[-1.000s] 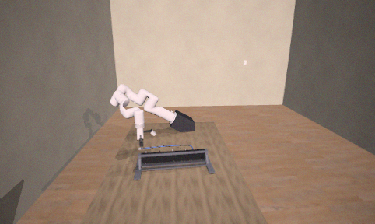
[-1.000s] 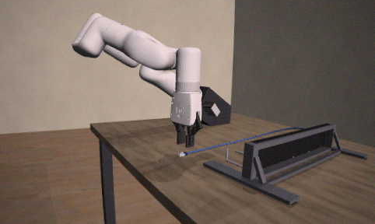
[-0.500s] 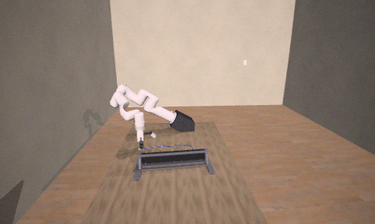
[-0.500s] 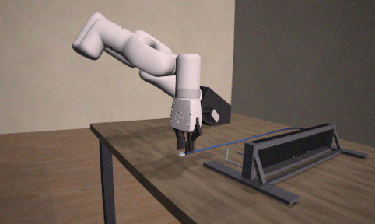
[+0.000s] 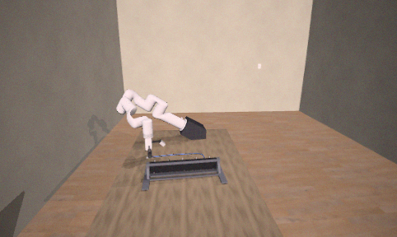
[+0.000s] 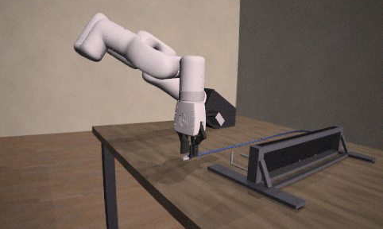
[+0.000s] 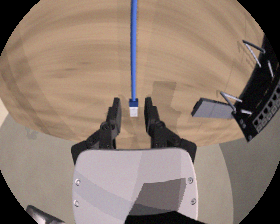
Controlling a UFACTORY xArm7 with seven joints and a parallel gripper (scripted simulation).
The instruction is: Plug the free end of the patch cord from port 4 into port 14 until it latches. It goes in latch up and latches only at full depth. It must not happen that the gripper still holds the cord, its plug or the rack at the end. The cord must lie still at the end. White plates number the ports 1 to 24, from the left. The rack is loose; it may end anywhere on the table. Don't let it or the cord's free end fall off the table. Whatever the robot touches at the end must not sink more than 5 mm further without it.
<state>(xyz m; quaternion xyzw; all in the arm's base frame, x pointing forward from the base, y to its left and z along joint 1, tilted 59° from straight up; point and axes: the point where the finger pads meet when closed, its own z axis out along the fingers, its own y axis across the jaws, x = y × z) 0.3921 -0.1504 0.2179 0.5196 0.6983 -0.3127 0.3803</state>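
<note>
Now: the pale plug 20 mm to the right of my hand and 20 mm below it.
</note>
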